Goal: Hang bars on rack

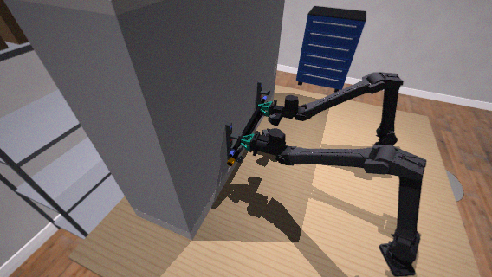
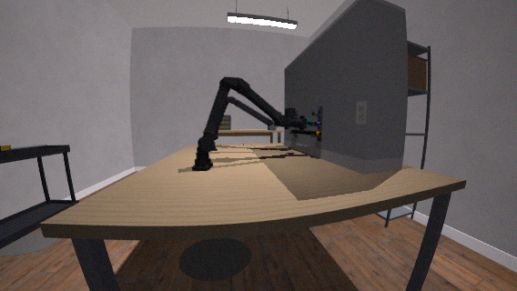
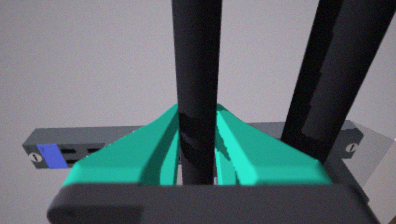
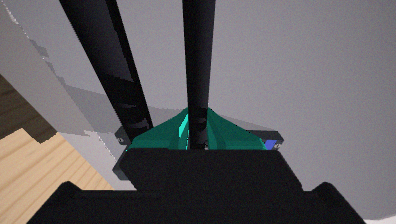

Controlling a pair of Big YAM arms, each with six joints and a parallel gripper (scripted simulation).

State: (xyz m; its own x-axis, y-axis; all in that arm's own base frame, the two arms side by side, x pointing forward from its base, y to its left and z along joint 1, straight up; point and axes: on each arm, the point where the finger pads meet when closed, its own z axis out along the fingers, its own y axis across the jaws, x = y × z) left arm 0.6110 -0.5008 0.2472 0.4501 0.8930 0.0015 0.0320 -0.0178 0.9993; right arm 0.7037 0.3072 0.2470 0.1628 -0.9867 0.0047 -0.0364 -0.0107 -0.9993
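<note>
The blue-ended bar is 15 cm to the right of my left hand and 1 cm behind it. From my left hand the other things lie so: orange-ended bar: 15 cm to the right, 7 cm below; then grey wall block: 20 cm above, 19 cm to the right, 18 cm ahead.
</note>
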